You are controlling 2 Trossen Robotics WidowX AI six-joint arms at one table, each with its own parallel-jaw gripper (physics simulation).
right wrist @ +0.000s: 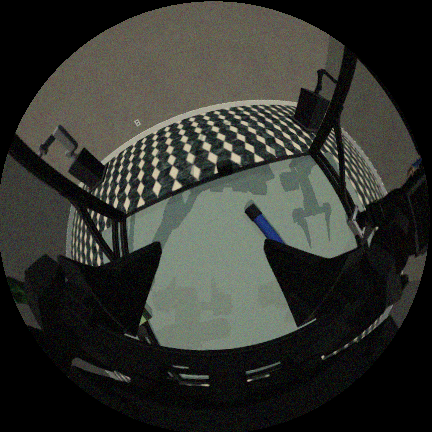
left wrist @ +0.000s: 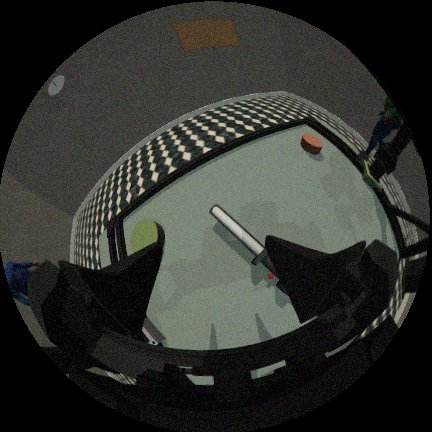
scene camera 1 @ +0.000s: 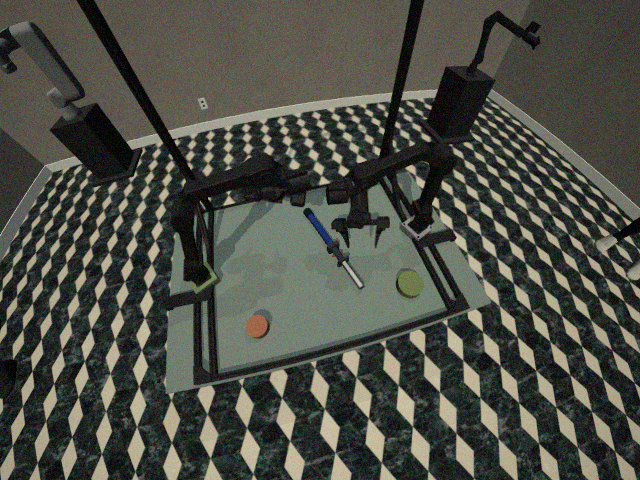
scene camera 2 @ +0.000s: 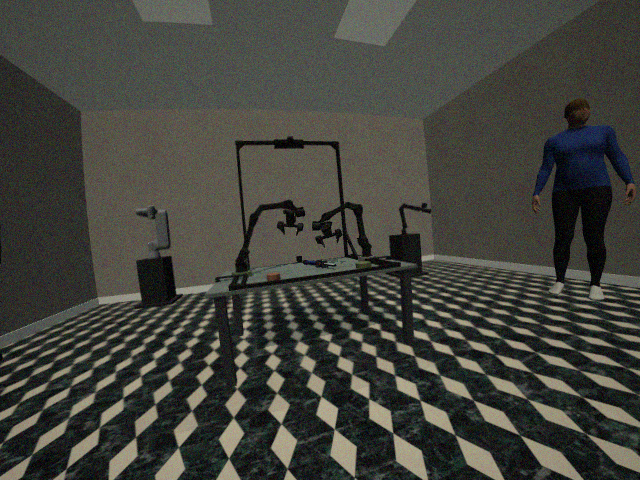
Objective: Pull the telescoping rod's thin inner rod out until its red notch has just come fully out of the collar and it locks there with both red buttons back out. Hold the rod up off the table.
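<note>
The telescoping rod (scene camera 1: pixel 317 226) (scene camera 2: pixel 315 263) lies aslant on the table, its blue handle toward the back. The silver inner rod (scene camera 1: pixel 353 274) (left wrist: pixel 235 227) points to the front right in scene camera 1. The dark collar (scene camera 1: pixel 342 259) is at mid-length, with small red spots beside it; one red button (left wrist: pixel 271 276) shows in the left wrist view. The red notch cannot be told apart. My left gripper (scene camera 1: pixel 361 245) (scene camera 2: pixel 331 242) (left wrist: pixel 213 244) is open above the table, right of the collar. My right gripper (scene camera 2: pixel 290 233) (right wrist: pixel 212 246) is open, high above the table; the blue handle end (right wrist: pixel 267 229) shows beyond its finger.
A green disc (scene camera 1: pixel 410 283) (left wrist: pixel 144 236) lies right of the inner rod's tip in scene camera 1. An orange disc (scene camera 1: pixel 257 326) (scene camera 2: pixel 273 277) (left wrist: pixel 311 143) lies at the front left. Black frame bars (scene camera 1: pixel 330 352) run along the table's edges.
</note>
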